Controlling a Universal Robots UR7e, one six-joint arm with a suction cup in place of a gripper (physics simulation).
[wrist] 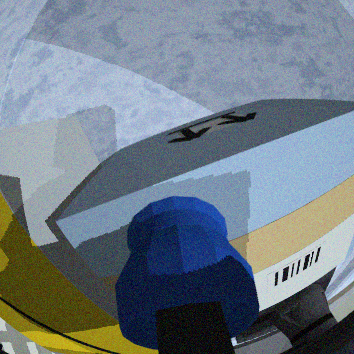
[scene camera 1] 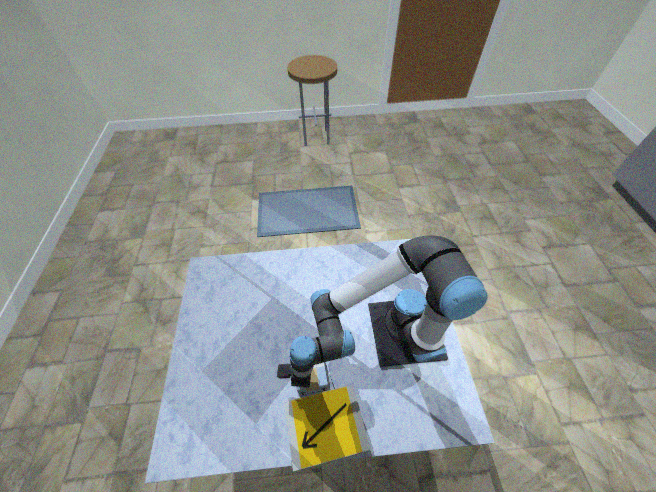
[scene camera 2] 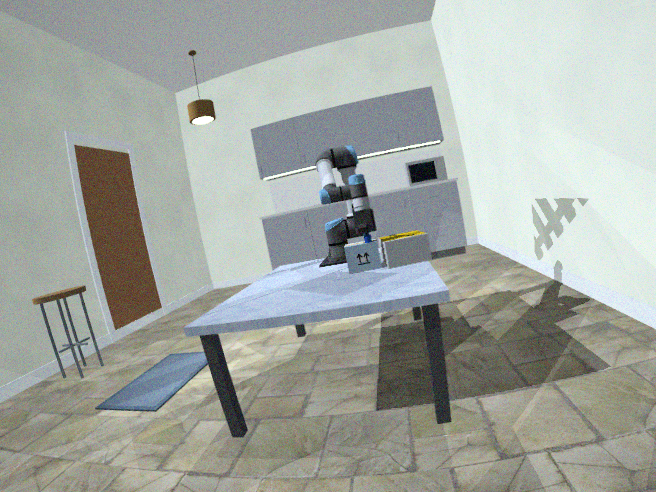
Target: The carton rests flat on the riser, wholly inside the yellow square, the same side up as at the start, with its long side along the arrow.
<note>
My suction cup (wrist: 179,253) is stuck to a carton (scene camera 2: 360,256), which still rests on the table. The table carries a riser (scene camera 1: 326,427).
The carton also shows in the wrist view (wrist: 270,167). The riser also shows in the wrist view (wrist: 57,295) and in scene camera 2 (scene camera 2: 411,247).
</note>
